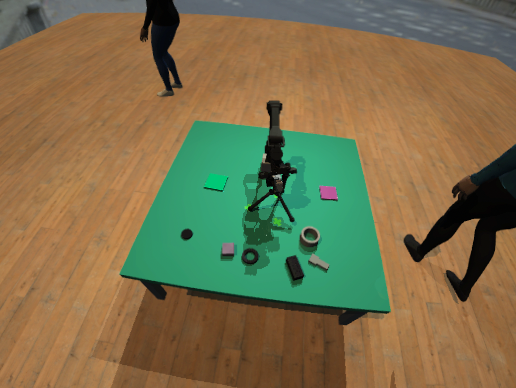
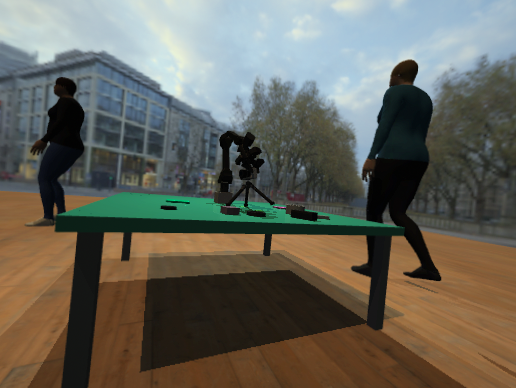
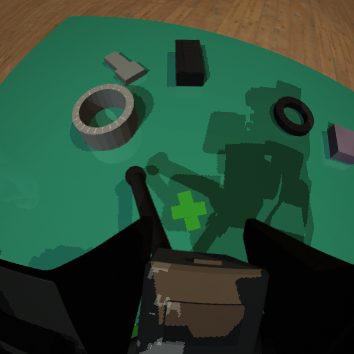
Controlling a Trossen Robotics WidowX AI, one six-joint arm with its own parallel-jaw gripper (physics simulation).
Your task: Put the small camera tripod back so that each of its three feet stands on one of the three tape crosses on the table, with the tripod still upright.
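Where they show: gripper, between the fingertips: (image 1: 279, 189) (image 2: 255, 172) (image 3: 199, 226); arm's base, origin of its link: (image 2: 224, 192).
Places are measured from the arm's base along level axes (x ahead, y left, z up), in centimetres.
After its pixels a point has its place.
Note:
The small black tripod (image 1: 278, 187) @(x 35.3, y 7.1, z 13.3 cm) (image 2: 247, 185) @(x 33.3, y 4.7, z 5.7 cm) (image 3: 200, 285) @(x 34.3, y 7.0, z 16.0 cm) is upright, its legs spread, with feet seemingly slightly above the table. My gripper (image 1: 277, 176) (image 2: 248, 173) @(x 36.6, y 7.8, z 13.1 cm) (image 3: 199, 226) @(x 36.6, y 7.8, z 13.1 cm) is shut on the tripod's head. One green tape cross (image 1: 277, 221) @(x 41.8, y 9.7, z -7.4 cm) (image 3: 189, 210) @(x 42.1, y 9.5, z -7.4 cm) is beside the front right foot (image 1: 292, 220) @(x 43.1, y 17.4, z -2.4 cm) (image 3: 135, 175) @(x 41.8, y 16.7, z -1.5 cm), which is off it to one side. Another cross (image 1: 247, 207) @(x 37.2, y -7.6, z -5.1 cm) is just beside the left foot (image 1: 250, 208) @(x 37.7, y -6.3, z -5.0 cm). The third cross (image 1: 275, 196) partly shows behind the legs; where the third foot stands relative to it is hidden.
On the green table (image 1: 170, 200) @(x 39.6, y -53.7, z -7.5 cm) (image 2: 135, 215) @(x 82.0, y -45.7, z -7.5 cm) are a grey ring (image 1: 310, 244) @(x 54.8, y 27.9, z -4.3 cm) (image 3: 120, 134) @(x 47.6, y 23.0, z -4.8 cm), grey piece (image 1: 318, 262) @(x 63.3, y 32.6, z -6.0 cm) (image 3: 125, 67) @(x 62.0, y 31.4, z -6.0 cm), black box (image 1: 295, 268) @(x 69.3, y 21.0, z -4.1 cm) (image 3: 189, 65) @(x 65.0, y 19.3, z -4.0 cm), black ring (image 1: 250, 263) @(x 69.5, y -0.6, z -6.3 cm), pink block (image 1: 228, 249) @(x 64.9, y -12.6, z -4.7 cm), black disc (image 1: 186, 234) @(x 60.0, y -36.4, z -6.4 cm), green square (image 1: 216, 182) @(x 21.1, y -30.7, z -6.5 cm) and magenta square (image 1: 328, 193) @(x 15.9, y 38.9, z -6.5 cm).

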